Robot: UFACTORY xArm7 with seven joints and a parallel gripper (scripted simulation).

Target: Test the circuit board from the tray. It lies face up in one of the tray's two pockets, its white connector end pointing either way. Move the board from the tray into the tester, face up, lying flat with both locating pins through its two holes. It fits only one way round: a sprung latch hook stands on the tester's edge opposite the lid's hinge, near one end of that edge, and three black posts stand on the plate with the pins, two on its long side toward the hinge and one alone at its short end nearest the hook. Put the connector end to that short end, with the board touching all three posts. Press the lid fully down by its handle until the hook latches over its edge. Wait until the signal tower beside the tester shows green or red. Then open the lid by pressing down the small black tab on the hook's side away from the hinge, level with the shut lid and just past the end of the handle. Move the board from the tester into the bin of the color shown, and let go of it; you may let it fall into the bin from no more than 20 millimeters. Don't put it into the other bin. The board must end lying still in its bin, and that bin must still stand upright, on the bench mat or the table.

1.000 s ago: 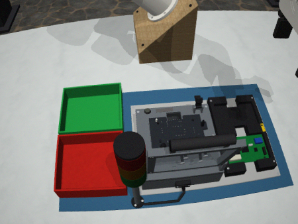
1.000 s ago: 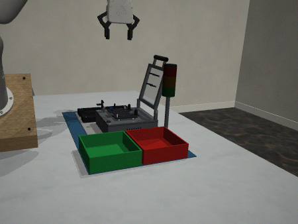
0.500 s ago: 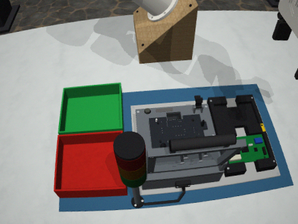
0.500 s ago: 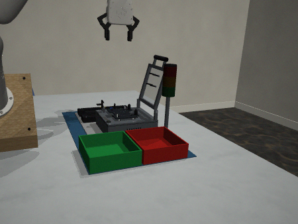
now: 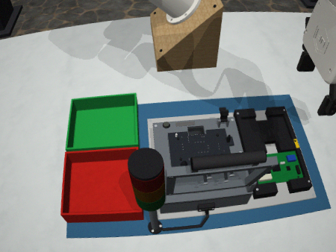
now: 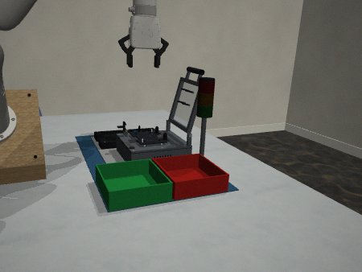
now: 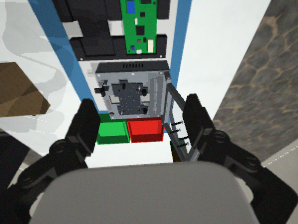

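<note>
My gripper is now 25 cm above the green circuit board. The rest, counted from my hand: tester plate: 4 cm behind, 16 cm to the right, 20 cm below; then tester lid: 8 cm ahead, 17 cm to the right, 9 cm below; then latch hook: 10 cm behind, 11 cm to the right, 18 cm below.
</note>
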